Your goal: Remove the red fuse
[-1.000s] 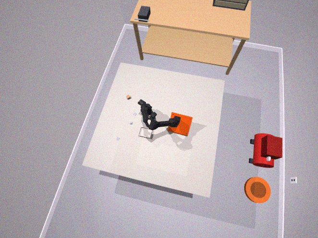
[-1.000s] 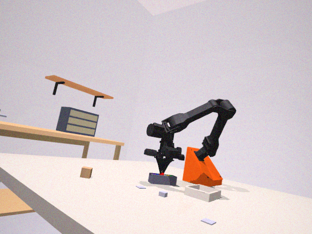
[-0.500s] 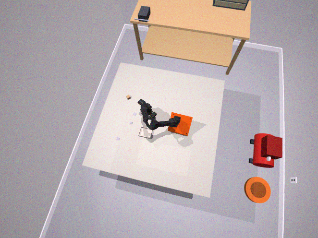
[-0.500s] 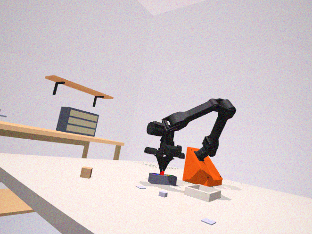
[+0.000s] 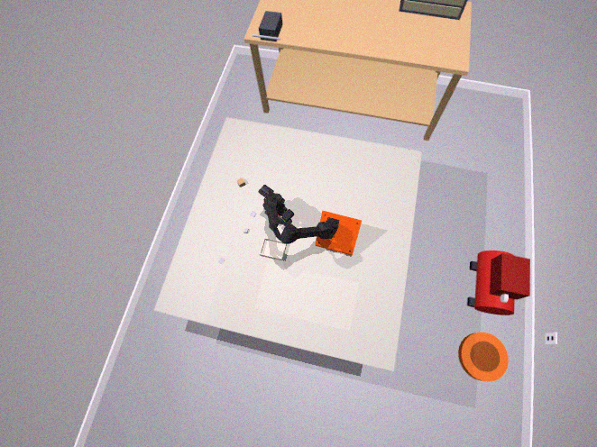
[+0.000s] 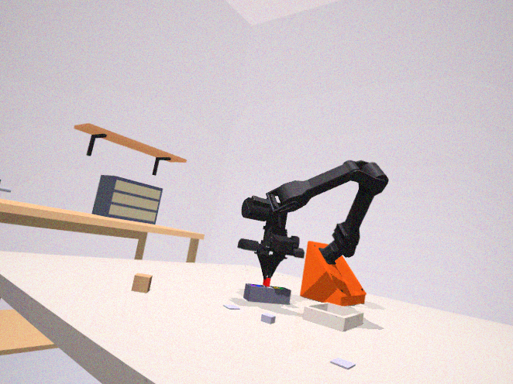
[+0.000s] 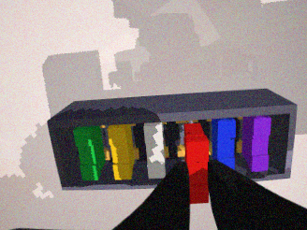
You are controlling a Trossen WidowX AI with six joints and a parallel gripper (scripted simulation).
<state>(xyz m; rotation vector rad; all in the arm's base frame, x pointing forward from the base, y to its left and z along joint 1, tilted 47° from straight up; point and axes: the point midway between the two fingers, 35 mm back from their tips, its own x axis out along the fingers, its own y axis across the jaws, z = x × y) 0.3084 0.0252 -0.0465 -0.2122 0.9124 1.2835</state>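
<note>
Now: the white tray 20 cm to the left of my gripper tip, 6 cm below it and 2 cm behind it. From my gripper tip the other things lie so: small wooden cube: 30 cm ahead, 14 cm to the right, 4 cm below.
</note>
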